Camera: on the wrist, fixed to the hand. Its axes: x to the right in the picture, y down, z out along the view.
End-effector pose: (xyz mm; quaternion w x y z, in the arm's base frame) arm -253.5 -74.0 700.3 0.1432 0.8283 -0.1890 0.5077
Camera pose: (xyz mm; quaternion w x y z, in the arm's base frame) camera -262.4 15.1 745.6 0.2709 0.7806 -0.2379 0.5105
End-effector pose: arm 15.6 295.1 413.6 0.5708 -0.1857 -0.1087 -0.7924
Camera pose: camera -70.5 274.8 366.4 0.5323 -0.2256 0.0231 -0.8156
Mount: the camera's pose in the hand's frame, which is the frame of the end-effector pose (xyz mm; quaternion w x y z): 21.9 -72.9 -65.3 0.9895 -0.1369 0.0437 -0.0149
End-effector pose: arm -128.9 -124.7 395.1 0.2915 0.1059 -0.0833 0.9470
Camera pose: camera -115.0 -39.2 344.6 0.3207 0.0247 -0.1978 0.9260
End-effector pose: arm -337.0 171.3 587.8 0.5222 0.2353 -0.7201 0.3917
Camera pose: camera -252.9 183.3 641.2 0.5862 0.1550 -0.7398 0.2915
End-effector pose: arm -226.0 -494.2 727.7 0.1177 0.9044 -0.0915 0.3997
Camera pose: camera -238.3 -407.4 776.4 0.2502 0.8627 -0.1266 0.4208
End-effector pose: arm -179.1 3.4 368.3 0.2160 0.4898 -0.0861 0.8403
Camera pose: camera -207.2 97.8 349.3 0.2971 0.4196 -0.1835 0.8379
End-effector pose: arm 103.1 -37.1 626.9 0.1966 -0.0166 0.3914 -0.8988
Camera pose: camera 46.1 45.3 630.7 0.1618 -0.0099 0.5187 -0.8395
